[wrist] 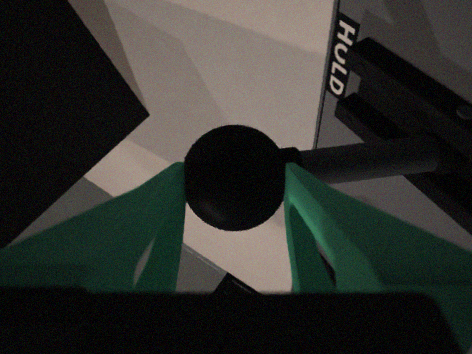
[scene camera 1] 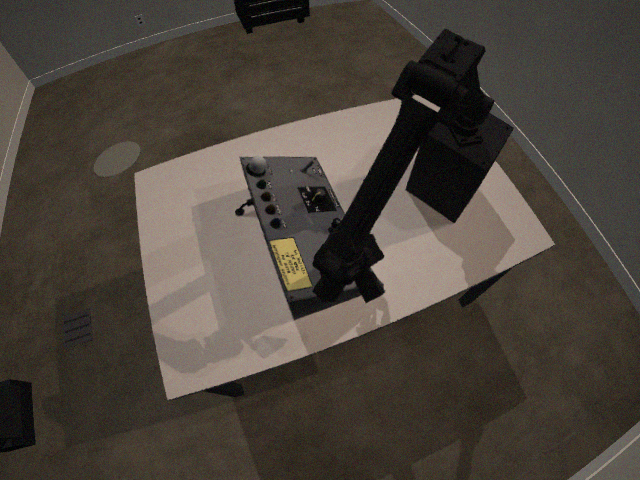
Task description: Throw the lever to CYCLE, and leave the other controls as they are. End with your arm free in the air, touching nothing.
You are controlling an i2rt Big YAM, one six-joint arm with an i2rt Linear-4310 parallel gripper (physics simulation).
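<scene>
The lever shows in the wrist view as a black ball knob on a grey shaft that runs right into a black slotted guide. The label HOLD is beside the guide's upper left end. The CYCLE label does not show in the wrist view. My gripper is shut on the ball knob, with a green finger against each side of it. In the scene view the arm's wrist hangs over the near right part of the grey control panel and hides the lever and the fingers.
The panel carries a white dome, several dark round buttons, a rotary selector, a small dark control and a yellow note. A crank handle sticks out at its left side. A dark box stands below the arm's base on the table.
</scene>
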